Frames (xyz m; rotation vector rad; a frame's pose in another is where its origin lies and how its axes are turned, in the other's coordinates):
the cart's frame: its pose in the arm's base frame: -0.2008 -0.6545 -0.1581 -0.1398 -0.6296 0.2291
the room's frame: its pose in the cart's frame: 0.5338 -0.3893 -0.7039 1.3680 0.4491 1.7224
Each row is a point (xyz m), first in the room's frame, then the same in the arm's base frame.
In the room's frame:
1: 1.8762 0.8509 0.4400
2: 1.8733 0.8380 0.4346
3: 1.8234 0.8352 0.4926
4: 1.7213 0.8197 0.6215
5: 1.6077 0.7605 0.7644
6: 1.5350 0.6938 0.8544
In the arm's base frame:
1: -0.5660 0.0705 1.0037
2: -0.5591 0.0757 0.9924
3: -0.4994 0.0394 1.0236
4: -0.3650 -0.0287 1.0913
5: -0.1885 -0.0794 1.1468
6: -0.0575 -0.0947 1.1678

